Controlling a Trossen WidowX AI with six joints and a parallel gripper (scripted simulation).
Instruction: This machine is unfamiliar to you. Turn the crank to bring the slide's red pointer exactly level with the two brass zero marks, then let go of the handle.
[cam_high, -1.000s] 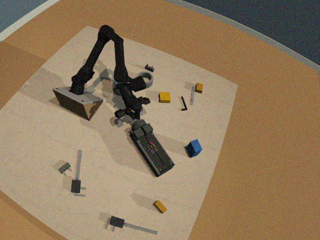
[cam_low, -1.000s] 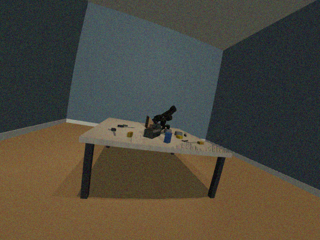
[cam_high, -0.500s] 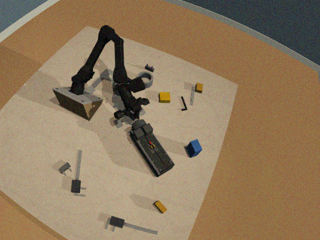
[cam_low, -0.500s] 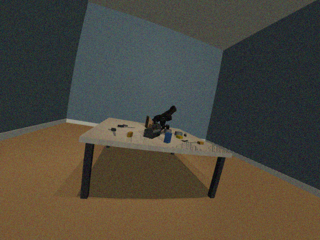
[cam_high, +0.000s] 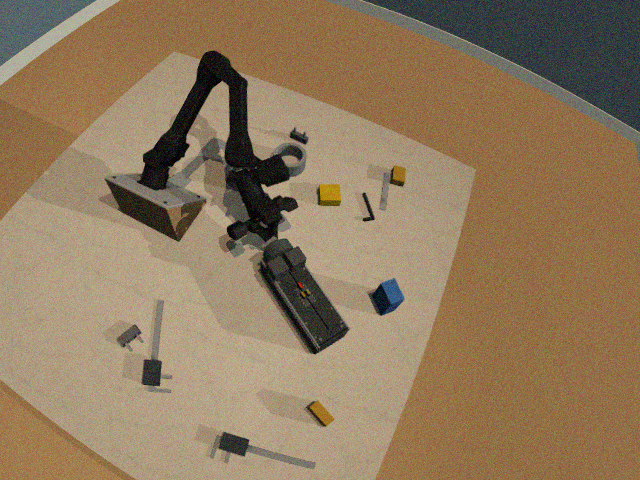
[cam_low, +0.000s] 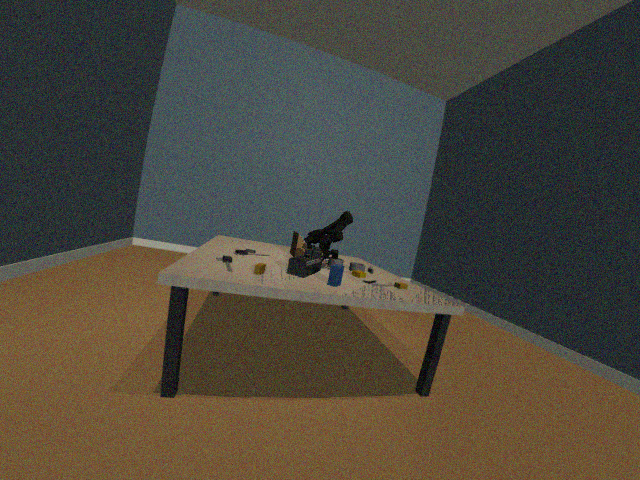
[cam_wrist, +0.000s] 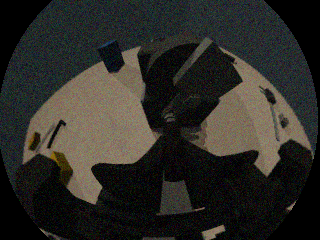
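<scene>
The crank handle is 30 mm above my gripper tip, 10 mm to the left of it and 10 mm behind it. Also, from my gripper tip: yellow block 230 mm to the left, 80 mm ahead, 20 mm below; red pointer 110 mm ahead, 100 mm to the right, 40 mm above; black hex key 230 mm to the left, 200 mm ahead, 30 mm below.
</scene>
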